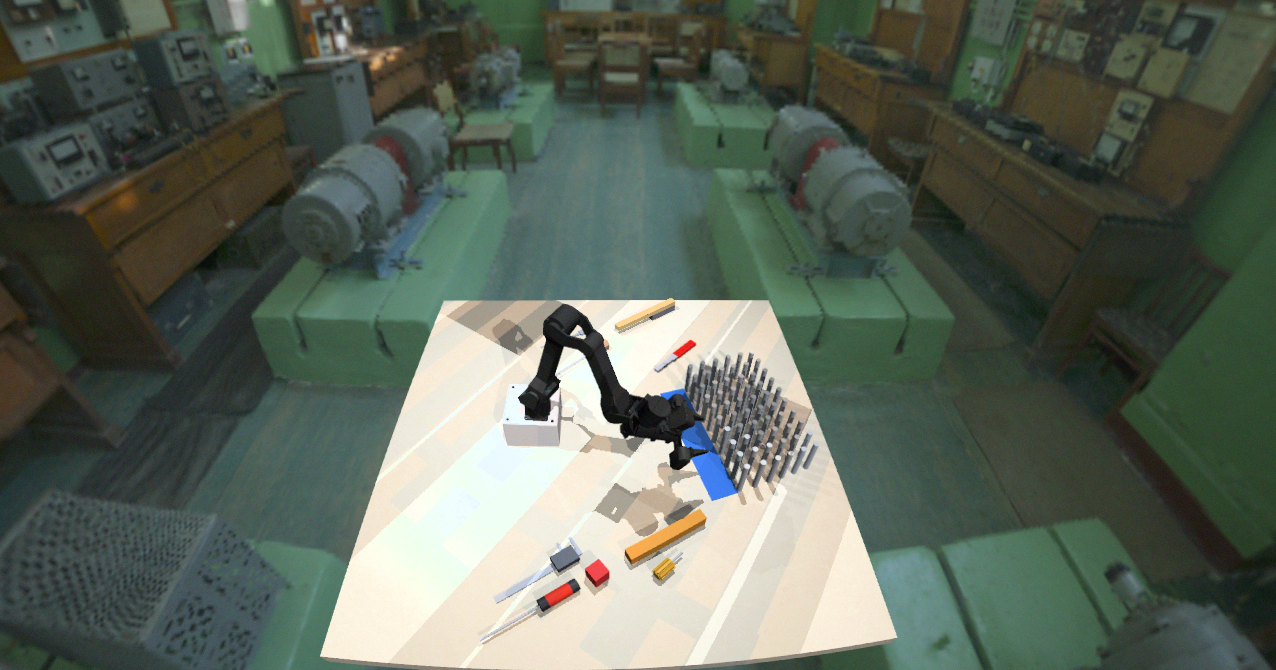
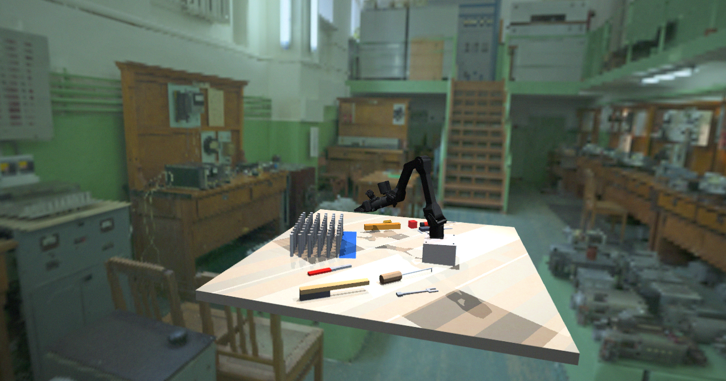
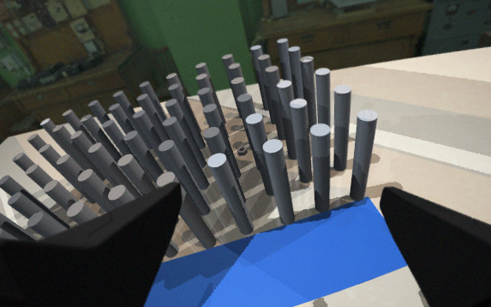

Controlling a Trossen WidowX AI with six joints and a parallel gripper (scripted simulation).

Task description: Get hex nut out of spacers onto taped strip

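My gripper tip is now 41 cm past the grey wrench, 54 cm to the right of it and 15 cm above it. From my gripper tip the other things lie so: yellow-handled scraper: 11 cm behind, 29 cm to the right, 14 cm below; then blue taped strip: 1 cm ahead, 10 cm to the left, 15 cm below; then orange bar: 10 cm behind, 21 cm to the right, 14 cm below.
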